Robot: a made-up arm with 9 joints.
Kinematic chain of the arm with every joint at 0, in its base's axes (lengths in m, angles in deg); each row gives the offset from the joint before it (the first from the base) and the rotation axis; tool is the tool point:
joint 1: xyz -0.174 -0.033 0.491 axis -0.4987 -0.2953 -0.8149
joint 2: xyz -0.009 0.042 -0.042 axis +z
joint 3: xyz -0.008 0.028 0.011 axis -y
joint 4: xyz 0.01 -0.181 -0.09 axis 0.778 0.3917 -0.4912
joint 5: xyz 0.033 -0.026 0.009 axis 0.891 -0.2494 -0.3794
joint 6: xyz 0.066 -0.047 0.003 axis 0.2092 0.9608 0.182
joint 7: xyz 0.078 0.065 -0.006 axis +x
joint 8: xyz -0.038 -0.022 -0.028 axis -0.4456 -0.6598 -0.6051
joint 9: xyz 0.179 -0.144 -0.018 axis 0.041 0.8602 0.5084
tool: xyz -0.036 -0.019 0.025
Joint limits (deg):
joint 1: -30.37..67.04
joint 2: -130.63..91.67
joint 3: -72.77..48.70
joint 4: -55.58..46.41
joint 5: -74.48..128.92
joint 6: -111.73..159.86
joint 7: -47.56..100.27
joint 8: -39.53..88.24
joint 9: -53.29..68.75
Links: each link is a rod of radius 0.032 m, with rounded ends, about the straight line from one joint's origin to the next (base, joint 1, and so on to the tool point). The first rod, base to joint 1, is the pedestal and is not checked.
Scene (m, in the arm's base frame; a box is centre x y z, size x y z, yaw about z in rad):
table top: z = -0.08
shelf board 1: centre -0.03 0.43 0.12 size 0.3 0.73 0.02 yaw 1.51
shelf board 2: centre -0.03 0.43 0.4 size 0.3 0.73 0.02 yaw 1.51
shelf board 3: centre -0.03 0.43 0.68 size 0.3 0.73 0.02 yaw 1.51
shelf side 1: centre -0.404 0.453 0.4 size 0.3 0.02 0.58 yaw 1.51
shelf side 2: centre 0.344 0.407 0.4 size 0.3 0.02 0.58 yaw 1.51
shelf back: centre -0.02 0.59 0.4 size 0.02 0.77 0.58 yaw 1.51
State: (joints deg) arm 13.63 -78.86 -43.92 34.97 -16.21 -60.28 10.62 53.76 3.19
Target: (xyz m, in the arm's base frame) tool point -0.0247 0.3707 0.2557
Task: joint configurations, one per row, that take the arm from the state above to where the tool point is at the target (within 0.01 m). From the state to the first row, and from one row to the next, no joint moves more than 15 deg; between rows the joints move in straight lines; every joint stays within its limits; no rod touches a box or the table.
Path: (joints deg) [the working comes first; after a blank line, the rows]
Joints at the target: 39.10 -130.63 -72.20 46.41 11.76 -55.41 30.24 48.97 8.34
Straight joint move there: touches shelf side 1.

1: 24.68 -88.84 -41.77 33.05 -12.64 -64.74 3.16 60.99 3.17
2: 35.73 -98.83 -39.62 31.12 -9.07 -69.20 -4.30 68.22 3.15
3: 46.78 -108.81 -37.47 29.20 -5.49 -73.66 -11.77 75.45 3.14
4: 47.99 -110.27 -38.06 34.94 6.06 -71.65 -1.60 79.71 3.94
5: 49.21 -111.73 -38.66 40.67 17.62 -69.64 8.57 83.98 4.75
6: 50.42 -113.19 -39.25 46.41 29.17 -67.63 18.73 88.24 5.56
7: 46.65 -119.00 -50.23 46.41 23.37 -63.55 22.57 75.15 6.49
8: 42.87 -124.82 -61.22 46.41 17.56 -59.48 26.40 62.06 7.41
9: 39.10 -130.63 -72.20 46.41 11.76 -55.41 30.24 48.97 8.34

